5 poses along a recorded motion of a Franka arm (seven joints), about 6.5 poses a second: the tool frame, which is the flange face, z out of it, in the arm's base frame.
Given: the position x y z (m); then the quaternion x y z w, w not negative.
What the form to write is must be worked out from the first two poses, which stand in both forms.
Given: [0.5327 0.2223 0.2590 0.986 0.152 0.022 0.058]
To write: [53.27 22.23 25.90 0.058 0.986 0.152 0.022]
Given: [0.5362 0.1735 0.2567 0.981 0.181 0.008 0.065]
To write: [53.62 17.35 25.67 0.065 0.981 0.181 0.008]
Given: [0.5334 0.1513 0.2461 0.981 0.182 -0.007 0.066]
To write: [53.34 15.13 24.61 0.066 0.981 0.182 -0.007]
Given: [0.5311 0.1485 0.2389 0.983 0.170 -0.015 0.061]
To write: [53.11 14.85 23.89 0.061 0.983 0.170 -0.015]
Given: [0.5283 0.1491 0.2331 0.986 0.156 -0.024 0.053]
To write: [52.83 14.91 23.31 0.053 0.986 0.156 -0.024]
